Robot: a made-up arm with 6 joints. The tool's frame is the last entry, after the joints.
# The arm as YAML. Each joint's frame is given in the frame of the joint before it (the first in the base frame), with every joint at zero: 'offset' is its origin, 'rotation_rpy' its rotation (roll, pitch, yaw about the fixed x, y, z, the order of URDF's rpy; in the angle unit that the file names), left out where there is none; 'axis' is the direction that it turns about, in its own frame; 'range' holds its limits. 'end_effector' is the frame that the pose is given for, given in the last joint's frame.
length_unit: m
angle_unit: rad
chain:
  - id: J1
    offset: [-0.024, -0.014, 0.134]
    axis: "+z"
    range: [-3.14, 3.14]
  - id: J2
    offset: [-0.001, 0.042, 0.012]
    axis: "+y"
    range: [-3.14, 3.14]
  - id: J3
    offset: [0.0, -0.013, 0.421]
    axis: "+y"
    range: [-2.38, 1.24]
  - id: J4
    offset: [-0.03, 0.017, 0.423]
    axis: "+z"
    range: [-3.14, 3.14]
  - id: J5
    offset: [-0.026, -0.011, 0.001]
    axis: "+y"
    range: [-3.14, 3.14]
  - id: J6
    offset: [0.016, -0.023, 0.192]
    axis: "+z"
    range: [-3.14, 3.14]
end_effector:
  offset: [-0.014, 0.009, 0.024]
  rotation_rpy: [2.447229, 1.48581, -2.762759]
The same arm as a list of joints. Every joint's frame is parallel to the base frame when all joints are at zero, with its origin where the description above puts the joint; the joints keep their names.
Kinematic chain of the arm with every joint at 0, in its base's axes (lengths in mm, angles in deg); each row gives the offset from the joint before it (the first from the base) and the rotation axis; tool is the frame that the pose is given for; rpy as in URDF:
J1: xyz -24 -14 134 axis +z
J2: xyz -1 42 12 axis +y
J3: xyz 0 -13 421 axis +y
J4: xyz -30 17 423 axis +z
J5: xyz -26 -11 1 axis +y
J6: xyz 16 -23 192 axis +z
tool: xyz -14 9 24 rpy 140.22 85.13 -158.29
Joint limits (deg, base to tool): -179.91..179.91 -179.91..179.91 -136.36..71.05 -179.91..179.91 -179.91..179.91 -179.91..179.91

